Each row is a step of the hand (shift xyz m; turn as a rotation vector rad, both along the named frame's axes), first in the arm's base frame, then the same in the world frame.
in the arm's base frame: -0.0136 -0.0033 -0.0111 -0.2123 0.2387 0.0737
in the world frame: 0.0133 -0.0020 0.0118 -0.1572 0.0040 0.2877
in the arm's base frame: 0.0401 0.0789 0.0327 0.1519 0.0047 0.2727
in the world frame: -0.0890 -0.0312 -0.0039 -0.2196 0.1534 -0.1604
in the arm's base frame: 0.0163 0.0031 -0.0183 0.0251 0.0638 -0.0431
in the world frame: 0.0047 -0.0215 -0.0113 -0.0258 -0.0761 0.0103
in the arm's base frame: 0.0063 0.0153 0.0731 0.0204 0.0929 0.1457
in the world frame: -0.0590 0.0458 -0.0061 -0.1648 0.0551 0.0085
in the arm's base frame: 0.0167 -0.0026 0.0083 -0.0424 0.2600 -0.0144
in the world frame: -0.0082 0.0019 -0.0169 -0.1657 -0.1350 0.1547
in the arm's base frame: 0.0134 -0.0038 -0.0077 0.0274 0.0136 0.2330
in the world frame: 0.0037 -0.0086 -0.0128 -0.1650 0.1620 -0.0417
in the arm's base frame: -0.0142 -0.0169 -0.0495 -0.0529 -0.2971 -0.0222
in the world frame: 0.0475 -0.0240 0.0101 0.2429 0.1604 -0.0827
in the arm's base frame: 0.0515 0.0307 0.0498 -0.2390 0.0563 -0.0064
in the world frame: -0.0684 0.0037 -0.0372 0.0323 0.0493 0.2384
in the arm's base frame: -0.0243 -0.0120 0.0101 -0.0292 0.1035 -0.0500
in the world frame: 0.0092 0.0227 0.0153 -0.0344 -0.0834 0.0770
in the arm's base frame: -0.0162 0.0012 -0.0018 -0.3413 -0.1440 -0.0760
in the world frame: 0.0049 0.0037 0.0151 0.2498 0.1390 0.2475
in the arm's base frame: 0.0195 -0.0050 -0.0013 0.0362 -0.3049 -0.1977
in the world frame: -0.0012 -0.0052 -0.0195 0.3339 -0.0017 -0.1479
